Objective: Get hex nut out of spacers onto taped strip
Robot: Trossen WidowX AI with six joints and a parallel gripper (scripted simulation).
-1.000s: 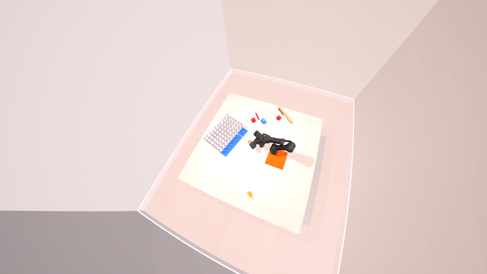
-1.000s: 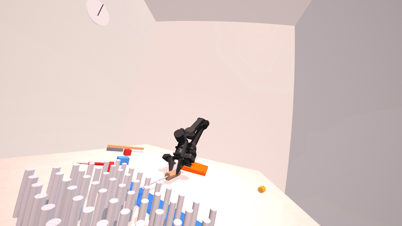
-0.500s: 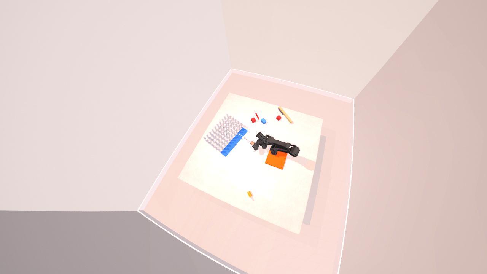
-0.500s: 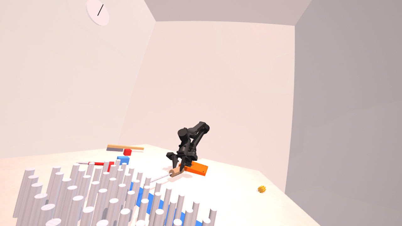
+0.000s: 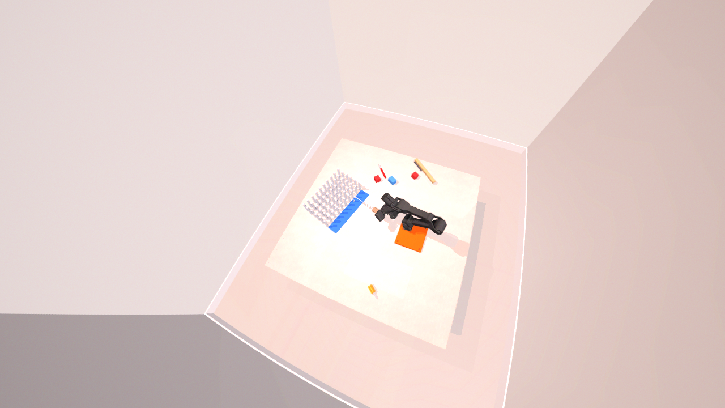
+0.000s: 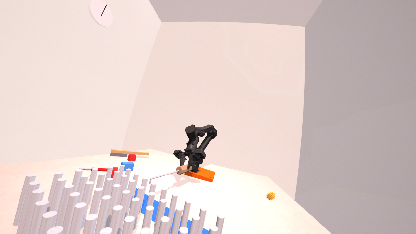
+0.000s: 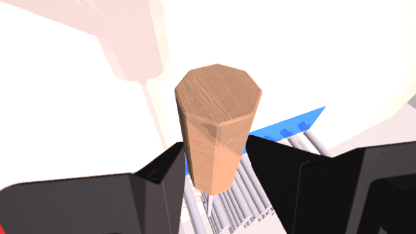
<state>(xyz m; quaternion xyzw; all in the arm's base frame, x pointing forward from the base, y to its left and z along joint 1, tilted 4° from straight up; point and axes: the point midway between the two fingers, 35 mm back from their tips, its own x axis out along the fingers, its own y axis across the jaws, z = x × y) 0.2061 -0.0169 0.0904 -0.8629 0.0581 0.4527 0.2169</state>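
My gripper tip is 13 cm past the orange toothed piece, 50 cm to the right of it and 8 cm above it. The rest, counted from my gripper tip: blue block (1 cm behind, 34 cm to the right, 7 cm below); blue taped strip (23 cm ahead, 2 cm to the left, 9 cm below); hook tool (10 cm ahead, 3 cm to the right, 1 cm below).
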